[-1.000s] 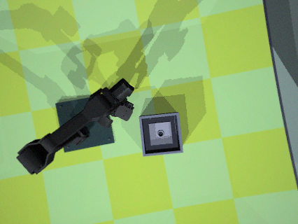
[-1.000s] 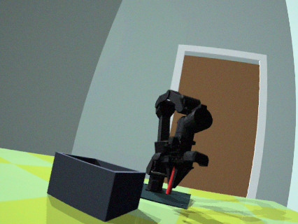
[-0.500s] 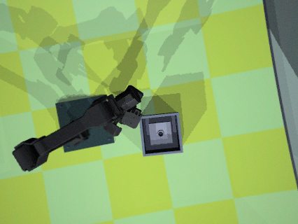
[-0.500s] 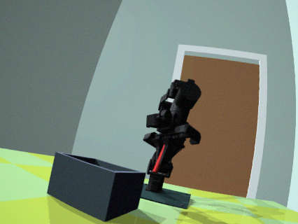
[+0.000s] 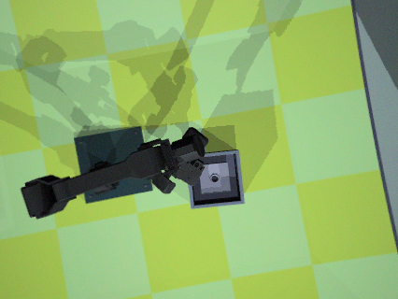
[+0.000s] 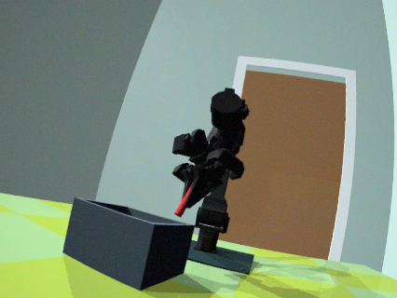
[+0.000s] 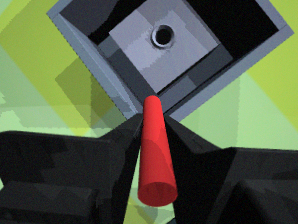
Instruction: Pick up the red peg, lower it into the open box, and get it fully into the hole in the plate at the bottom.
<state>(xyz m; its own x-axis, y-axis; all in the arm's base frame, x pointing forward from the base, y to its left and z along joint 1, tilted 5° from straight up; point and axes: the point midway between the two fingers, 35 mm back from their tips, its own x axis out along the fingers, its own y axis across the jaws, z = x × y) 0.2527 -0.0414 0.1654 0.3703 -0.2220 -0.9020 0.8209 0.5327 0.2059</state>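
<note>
My gripper tip is now 50 mm short of the pale plate, 70 mm to the left of it and 80 mm above it. From my gripper tip the other things lie so: red peg (20 mm above); then dark box (50 mm ahead, 70 mm to the right, 100 mm below).
</note>
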